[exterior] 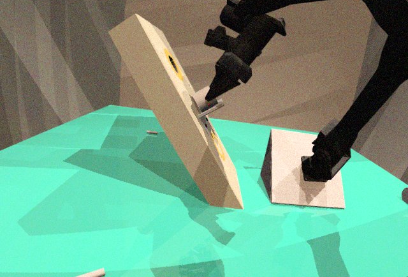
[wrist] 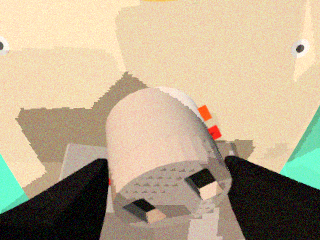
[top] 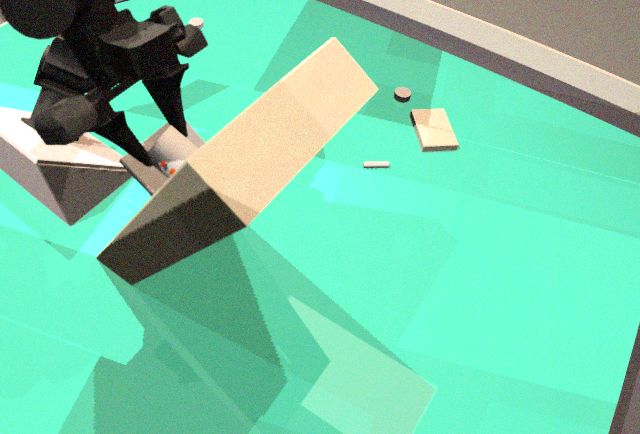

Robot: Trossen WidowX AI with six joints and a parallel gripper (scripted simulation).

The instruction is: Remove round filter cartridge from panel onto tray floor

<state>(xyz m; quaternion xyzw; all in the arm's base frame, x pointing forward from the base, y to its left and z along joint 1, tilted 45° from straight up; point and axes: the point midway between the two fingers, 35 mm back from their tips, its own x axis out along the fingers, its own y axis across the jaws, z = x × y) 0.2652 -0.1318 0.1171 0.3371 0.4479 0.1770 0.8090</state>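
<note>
My gripper tip is 40 mm above the grey ledge, 10 mm to the right of it and 10 mm past it. Round my gripper tip: round filter cartridge: right at my gripper tip; tan service panel: 50 mm ahead, 20 mm below.
</note>
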